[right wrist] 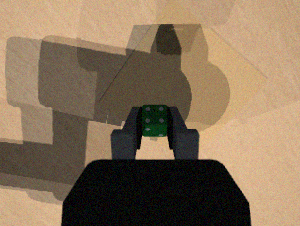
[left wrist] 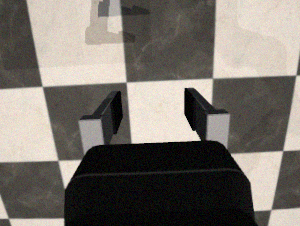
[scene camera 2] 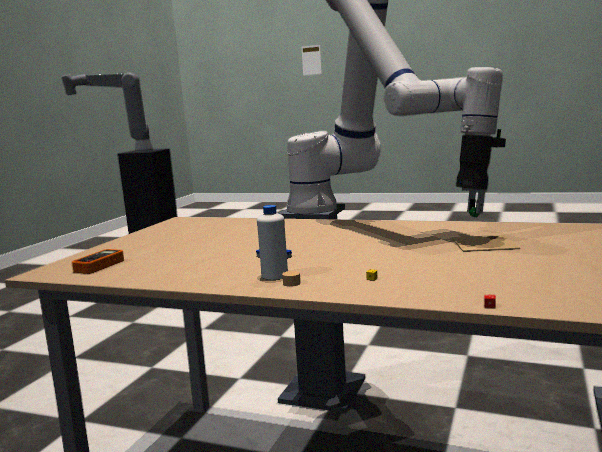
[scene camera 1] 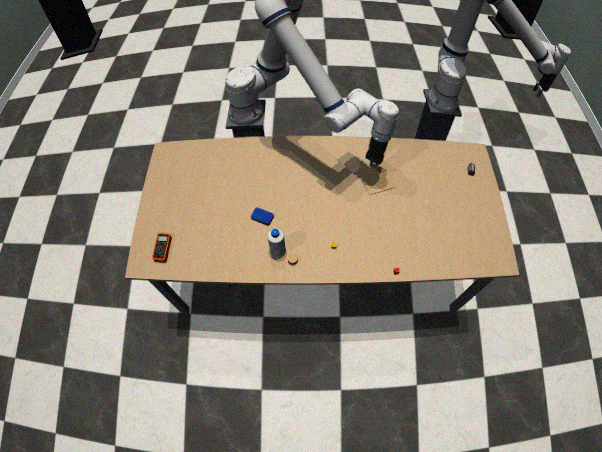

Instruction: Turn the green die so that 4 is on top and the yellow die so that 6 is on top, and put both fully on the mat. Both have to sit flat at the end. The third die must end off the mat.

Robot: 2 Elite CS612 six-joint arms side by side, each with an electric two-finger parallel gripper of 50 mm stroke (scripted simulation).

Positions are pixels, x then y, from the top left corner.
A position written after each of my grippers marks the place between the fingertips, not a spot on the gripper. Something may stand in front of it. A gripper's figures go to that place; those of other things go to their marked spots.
Scene:
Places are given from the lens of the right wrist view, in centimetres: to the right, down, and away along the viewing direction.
my right gripper (right wrist: 154,119): 0, 0, 17
green die (right wrist: 154,117): 0, 0, 16
thin tan mat (right wrist: 180,62): 3, -6, 22
The marked spots on the green die and the thin tan mat are 9 cm apart.

